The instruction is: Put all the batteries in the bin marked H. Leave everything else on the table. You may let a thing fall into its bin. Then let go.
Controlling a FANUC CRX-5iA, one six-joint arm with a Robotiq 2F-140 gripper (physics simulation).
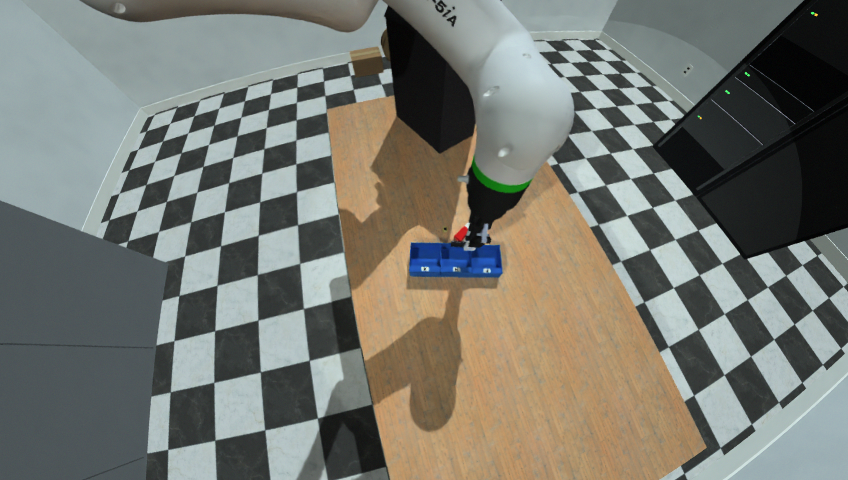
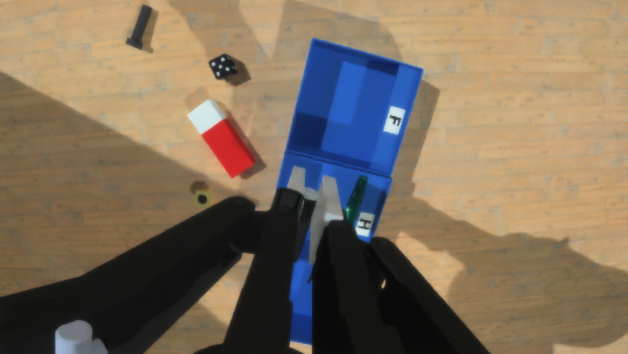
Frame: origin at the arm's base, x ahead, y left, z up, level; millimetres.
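Seen in the pictures: gripper, fingertip midpoint: (image 1: 468,245) (image 2: 308,191).
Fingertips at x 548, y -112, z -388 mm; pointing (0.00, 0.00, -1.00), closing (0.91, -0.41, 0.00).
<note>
Pixels of each thing's middle, then the offset from my fingertips to it. "spot": a spot on its surface instead.
- dark battery, body centre: (image 2: 298,224) (image 1: 460,244) 9 mm back, 20 mm right, 6 mm up
- bin marked H, body centre: (image 2: 324,206) (image 1: 455,260) 9 mm ahead, 34 mm right, 57 mm down
- green battery, body centre: (image 2: 355,204) 36 mm ahead, 38 mm right, 66 mm down
- Bin F, surface spot: (image 2: 345,100) spot: 36 mm ahead, 51 mm left, 73 mm down
- third compartment, surface spot: (image 1: 424,255) spot: 40 mm back, 108 mm right, 73 mm down
- white eraser, body centre: (image 2: 222,138) (image 1: 464,231) 72 mm back, 31 mm left, 74 mm down
- brass-coloured nut, body centre: (image 2: 203,197) (image 1: 445,229) 99 mm back, 20 mm right, 76 mm down
- black die, body centre: (image 2: 223,67) 60 mm back, 90 mm left, 72 mm down
- black bolt, body centre: (image 2: 140,26) 126 mm back, 133 mm left, 75 mm down
My gripper (image 1: 471,245) (image 2: 308,191) is shut on a dark battery (image 2: 310,193) with a silvery end showing between the fingertips; the fingers hide most of it. The fingers are over the back part of the bin marked H (image 1: 446,272) (image 2: 380,192), the middle compartment of the blue three-part bin. The height of the held battery above the bin floor is hard to tell. A green battery (image 2: 355,200) lies in bin H beside the H label, partly hidden by the gripper.
Bin F (image 2: 345,100) adjoins bin H; the third compartment (image 1: 424,255) is on the other side. Behind the bins lie a red and white eraser (image 1: 461,232) (image 2: 227,147), a brass-coloured nut (image 1: 445,228) (image 2: 202,197), a black die (image 2: 223,67) and a black bolt (image 2: 140,26).
</note>
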